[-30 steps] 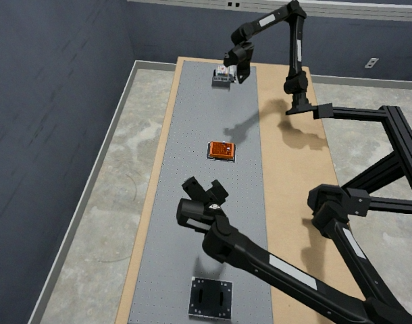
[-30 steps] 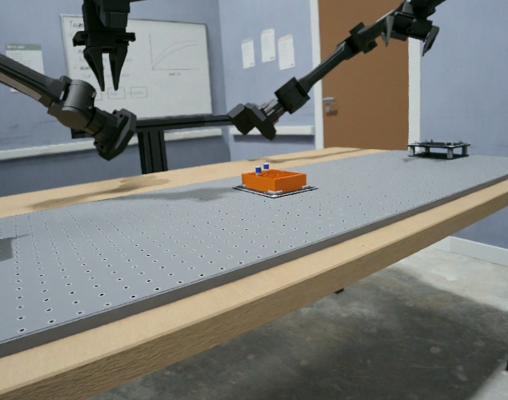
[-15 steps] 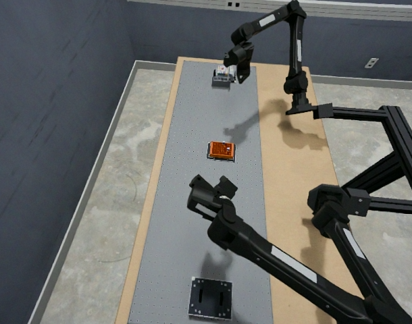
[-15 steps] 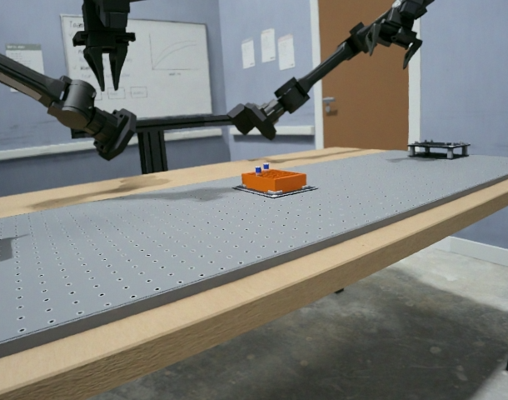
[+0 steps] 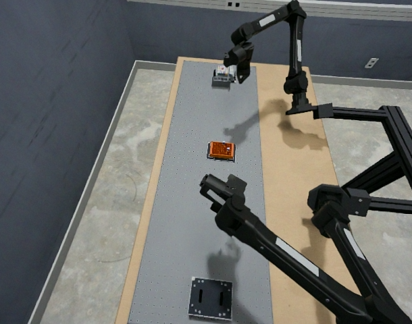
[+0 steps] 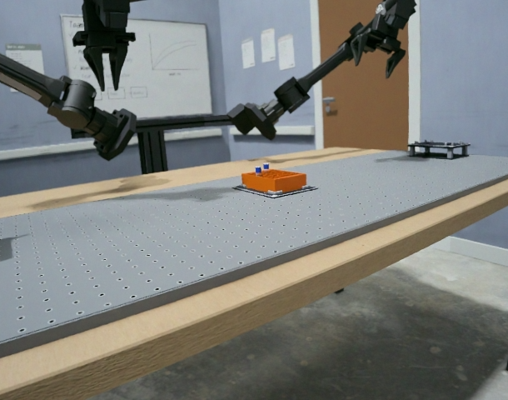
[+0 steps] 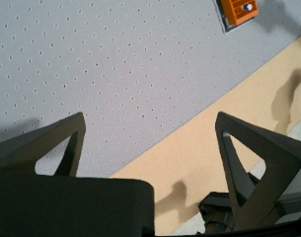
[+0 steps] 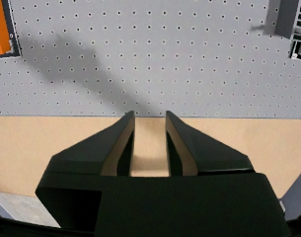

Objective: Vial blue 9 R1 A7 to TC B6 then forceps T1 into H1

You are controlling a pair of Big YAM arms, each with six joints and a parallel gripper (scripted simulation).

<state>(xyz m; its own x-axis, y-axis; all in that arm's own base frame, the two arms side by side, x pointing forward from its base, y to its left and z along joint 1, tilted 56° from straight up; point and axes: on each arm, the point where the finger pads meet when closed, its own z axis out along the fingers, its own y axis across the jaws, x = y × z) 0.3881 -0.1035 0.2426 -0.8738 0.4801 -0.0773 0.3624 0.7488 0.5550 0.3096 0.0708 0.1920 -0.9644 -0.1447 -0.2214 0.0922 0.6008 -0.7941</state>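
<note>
Now: right hand 8 cm short of the grey holder H1, 25 cm to the left of it and 22 cm above it. Also, from my right hand: orange tube carrier (9 cm ahead, 31 cm to the left, 22 cm below).
</note>
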